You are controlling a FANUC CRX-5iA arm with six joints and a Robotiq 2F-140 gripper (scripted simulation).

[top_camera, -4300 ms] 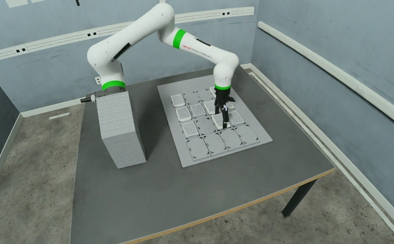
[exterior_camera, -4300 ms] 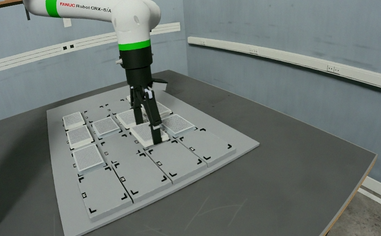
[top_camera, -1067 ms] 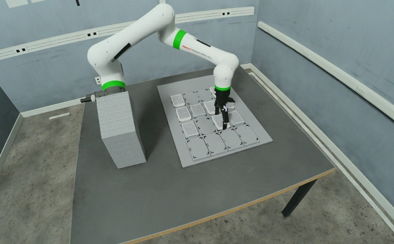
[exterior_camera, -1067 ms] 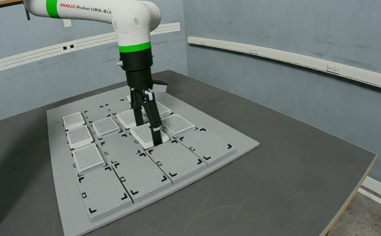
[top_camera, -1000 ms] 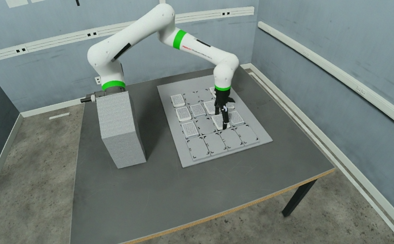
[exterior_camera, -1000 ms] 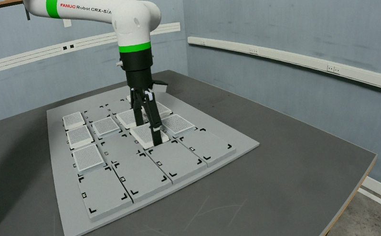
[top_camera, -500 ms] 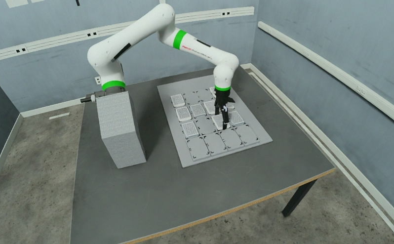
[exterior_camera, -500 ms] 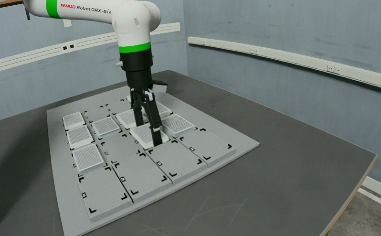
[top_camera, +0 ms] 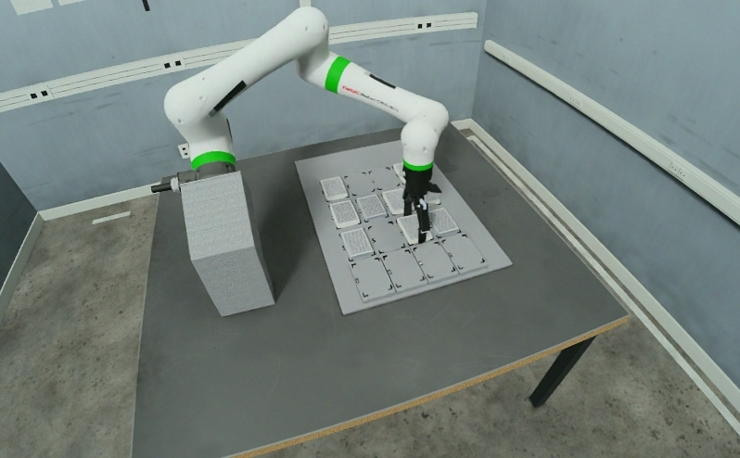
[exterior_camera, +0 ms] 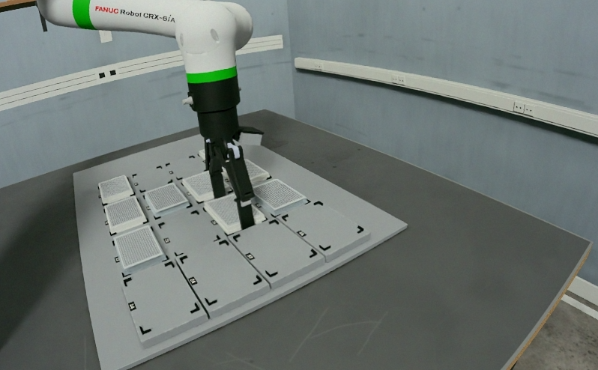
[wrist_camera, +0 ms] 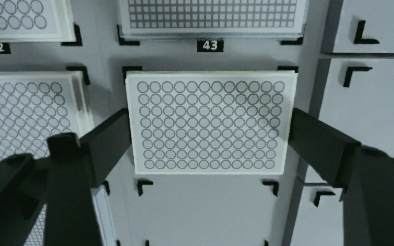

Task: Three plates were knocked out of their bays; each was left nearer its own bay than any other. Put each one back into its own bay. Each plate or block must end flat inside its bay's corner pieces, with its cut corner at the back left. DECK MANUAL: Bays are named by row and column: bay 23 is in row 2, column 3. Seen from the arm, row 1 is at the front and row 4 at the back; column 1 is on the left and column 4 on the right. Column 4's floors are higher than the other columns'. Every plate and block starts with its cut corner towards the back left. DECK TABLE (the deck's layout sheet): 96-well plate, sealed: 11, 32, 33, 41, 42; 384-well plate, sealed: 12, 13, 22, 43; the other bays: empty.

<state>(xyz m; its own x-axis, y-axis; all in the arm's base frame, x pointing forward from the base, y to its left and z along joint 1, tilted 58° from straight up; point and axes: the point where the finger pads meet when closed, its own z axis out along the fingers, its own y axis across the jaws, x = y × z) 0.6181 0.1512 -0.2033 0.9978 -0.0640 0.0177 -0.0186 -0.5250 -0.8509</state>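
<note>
Now: the bay label 60 mm ahead of my hand and 20 mm below it. The rest, counted from my hand: 384-well plate: 210 mm behind, 10 mm below; label 22: 170 mm to the left, 150 mm behind, 20 mm below.
</note>
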